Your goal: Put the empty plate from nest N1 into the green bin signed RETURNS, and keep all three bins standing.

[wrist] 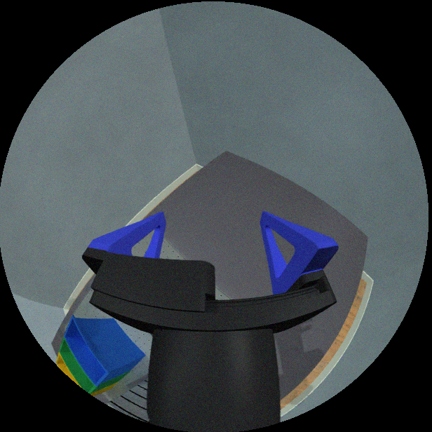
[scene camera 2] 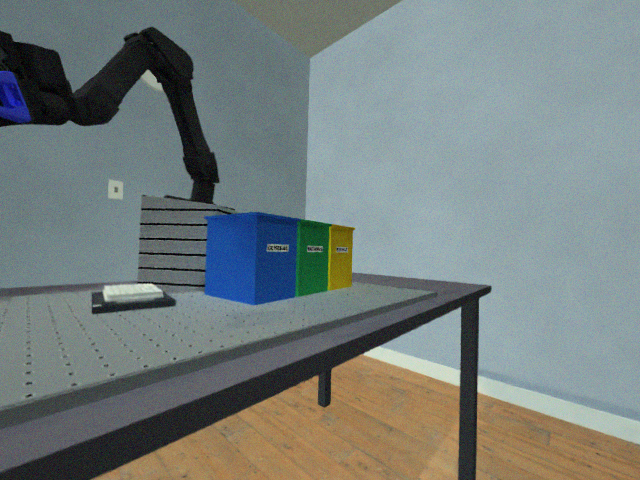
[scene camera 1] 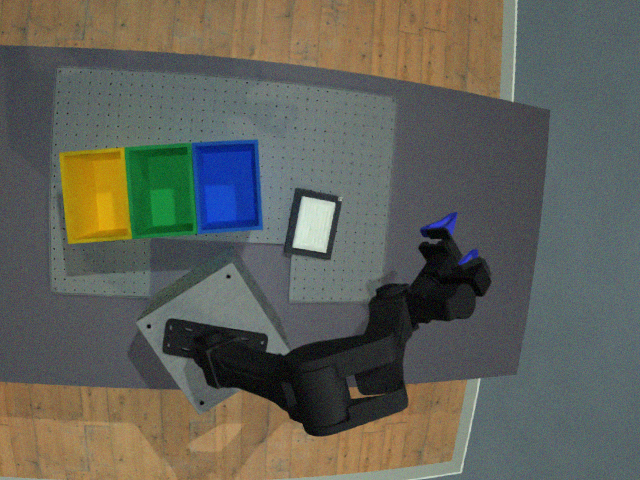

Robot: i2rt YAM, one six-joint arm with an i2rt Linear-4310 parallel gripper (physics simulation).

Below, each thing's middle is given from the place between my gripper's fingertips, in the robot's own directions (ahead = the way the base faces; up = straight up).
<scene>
Right now my hand is 270 mm above the white well plate (scene camera 1: 315,216), 250 mm to the right of it and 60 mm past it. The rest, counted from my hand: green bin (scene camera 1: 160,178) (600 mm to the left, 200 mm below, 40 mm behind); dark nest (scene camera 1: 311,194) (280 mm below, 250 mm to the left, 60 mm behind); blue bin (scene camera 2: 250,257) (470 mm to the left, 200 mm below, 10 mm behind).
</scene>
